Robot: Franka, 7 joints.
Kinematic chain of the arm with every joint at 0, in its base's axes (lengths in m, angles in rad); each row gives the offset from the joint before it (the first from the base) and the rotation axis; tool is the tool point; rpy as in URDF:
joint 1: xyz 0 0 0.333 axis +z
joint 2: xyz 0 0 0 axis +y
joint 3: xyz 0 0 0.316 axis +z
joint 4: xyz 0.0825 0 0 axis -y
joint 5: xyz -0.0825 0 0.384 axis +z
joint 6: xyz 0 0 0 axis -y
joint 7: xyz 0.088 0 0 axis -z
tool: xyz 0 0 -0.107 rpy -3.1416 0 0
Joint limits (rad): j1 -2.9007..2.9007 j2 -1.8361..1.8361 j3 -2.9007..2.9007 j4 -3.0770..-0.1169 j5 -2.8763..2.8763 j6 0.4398..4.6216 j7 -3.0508..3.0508
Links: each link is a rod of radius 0.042 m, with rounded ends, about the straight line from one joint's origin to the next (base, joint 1, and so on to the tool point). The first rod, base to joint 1, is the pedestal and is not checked.
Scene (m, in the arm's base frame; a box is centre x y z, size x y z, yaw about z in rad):
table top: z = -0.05
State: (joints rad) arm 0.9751 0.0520 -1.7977 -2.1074 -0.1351 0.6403 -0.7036
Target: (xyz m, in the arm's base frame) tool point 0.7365 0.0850 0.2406
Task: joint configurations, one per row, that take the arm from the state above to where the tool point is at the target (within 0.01 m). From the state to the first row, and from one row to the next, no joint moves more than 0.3 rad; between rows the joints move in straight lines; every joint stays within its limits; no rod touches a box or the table.
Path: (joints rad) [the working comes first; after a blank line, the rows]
Joints at the target: 0.7605 1.2616 -1.0287 -1.0919 -0.0046 1.7549 -0.7036
Straight joint move there: clear.

1: 0.9322 0.2939 -1.6439 -1.9043 -0.1090 0.8632 -0.7036
2: 0.8893 0.5359 -1.4901 -1.7012 -0.0829 1.0861 -0.7036
3: 0.8464 0.7778 -1.3363 -1.4981 -0.0568 1.3090 -0.7036
4: 0.8035 1.0197 -1.1825 -1.2950 -0.0307 1.5320 -0.7036
5: 0.7605 1.2616 -1.0287 -1.0919 -0.0046 1.7549 -0.7036

